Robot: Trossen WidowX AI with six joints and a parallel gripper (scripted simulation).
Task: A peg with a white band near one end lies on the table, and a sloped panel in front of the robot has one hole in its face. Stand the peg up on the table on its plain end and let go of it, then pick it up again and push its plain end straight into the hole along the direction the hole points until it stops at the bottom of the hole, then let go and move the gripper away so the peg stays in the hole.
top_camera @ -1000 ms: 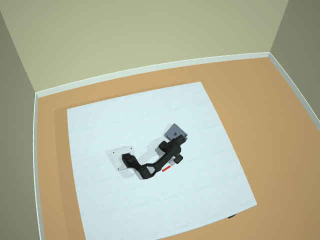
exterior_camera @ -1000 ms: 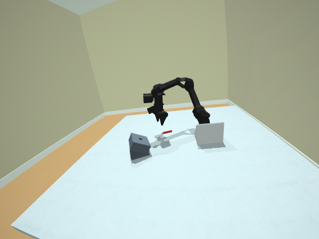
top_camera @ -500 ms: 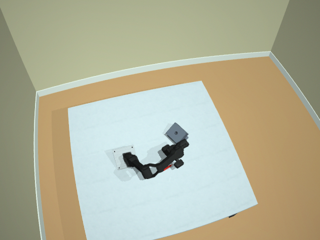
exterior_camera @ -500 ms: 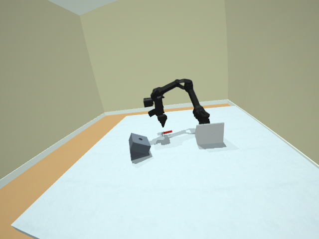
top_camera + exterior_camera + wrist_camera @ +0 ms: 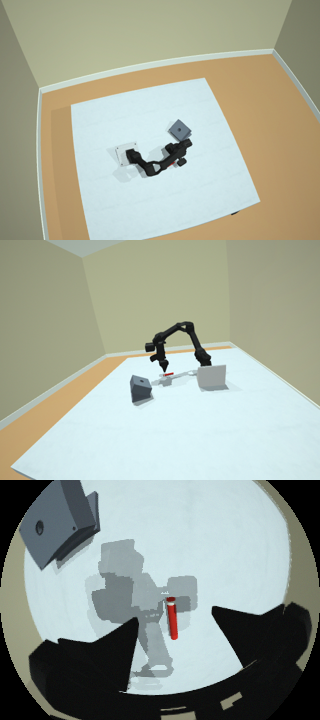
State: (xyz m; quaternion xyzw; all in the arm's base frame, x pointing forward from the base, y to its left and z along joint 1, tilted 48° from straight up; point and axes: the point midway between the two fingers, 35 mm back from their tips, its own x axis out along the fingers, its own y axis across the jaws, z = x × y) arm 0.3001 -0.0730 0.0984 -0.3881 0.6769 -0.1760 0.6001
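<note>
Right now my gripper tip is 4 cm above the red peg and 2 cm past it. The rest, counted from my gripper tip: grey sloped panel 22 cm to the left, 11 cm ahead, 1 cm above.
</note>
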